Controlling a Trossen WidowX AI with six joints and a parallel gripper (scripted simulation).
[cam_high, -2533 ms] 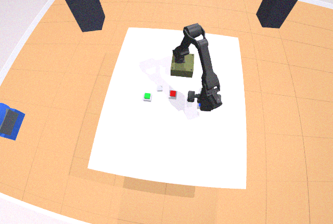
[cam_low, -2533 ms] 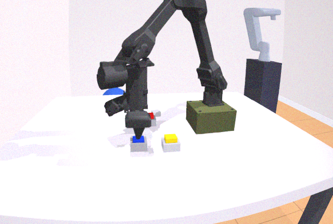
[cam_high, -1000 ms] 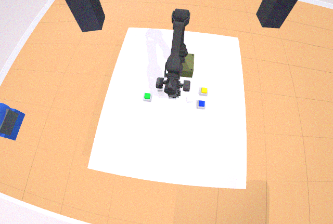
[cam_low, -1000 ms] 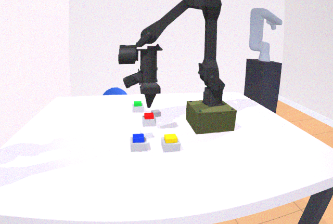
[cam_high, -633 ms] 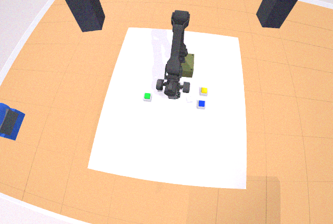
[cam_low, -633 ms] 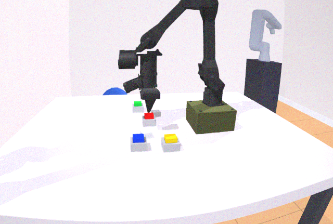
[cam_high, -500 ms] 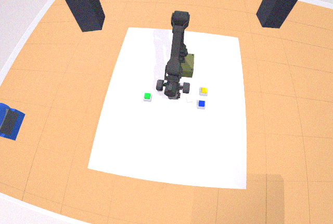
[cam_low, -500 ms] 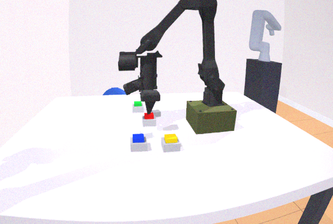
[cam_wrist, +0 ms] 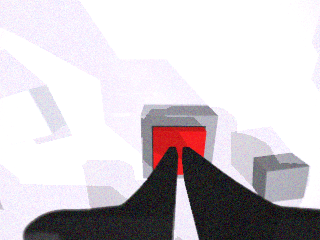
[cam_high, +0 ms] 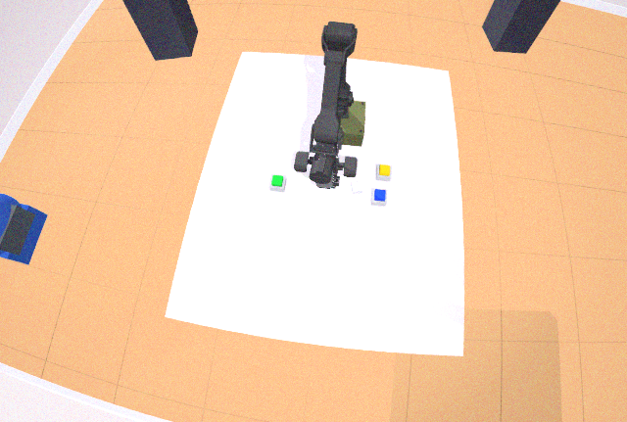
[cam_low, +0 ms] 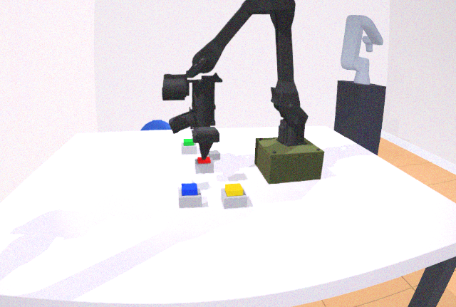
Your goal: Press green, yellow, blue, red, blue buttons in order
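Right now my gripper tip is 1 cm above the red button. From my gripper tip the other things lie so: blue button (17 cm to the left, 7 cm ahead); small white block (10 cm to the left, 3 cm ahead, 2 cm below); green button (16 cm to the right, 1 cm ahead).
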